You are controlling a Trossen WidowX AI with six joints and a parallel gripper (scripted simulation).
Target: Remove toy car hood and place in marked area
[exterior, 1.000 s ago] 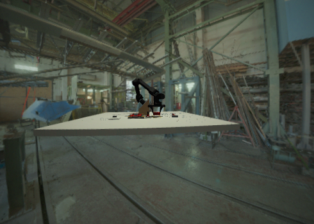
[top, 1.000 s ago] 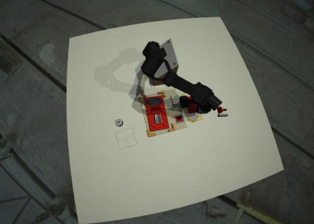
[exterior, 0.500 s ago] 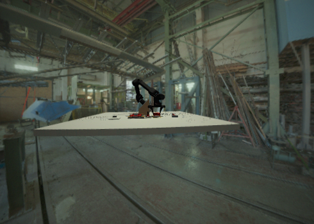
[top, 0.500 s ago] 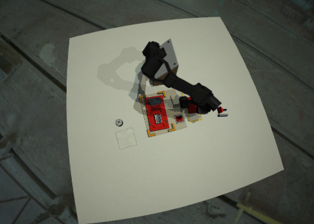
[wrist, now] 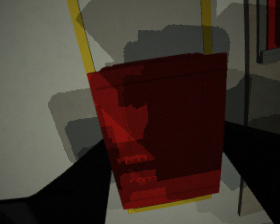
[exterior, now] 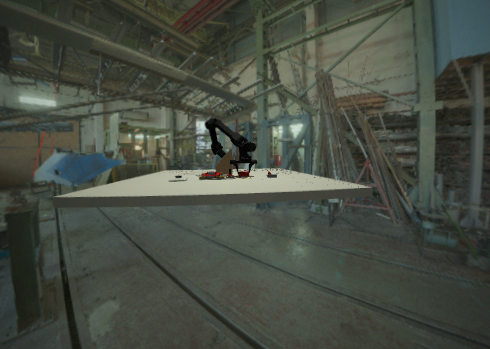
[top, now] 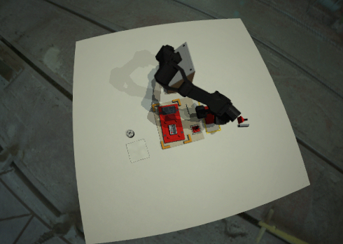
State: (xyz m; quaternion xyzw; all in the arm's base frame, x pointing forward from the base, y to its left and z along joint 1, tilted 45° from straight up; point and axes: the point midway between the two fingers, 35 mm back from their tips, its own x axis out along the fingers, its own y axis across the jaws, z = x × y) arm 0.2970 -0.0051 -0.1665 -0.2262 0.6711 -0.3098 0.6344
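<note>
The red hood is 10 mm above my gripper tip.
</note>
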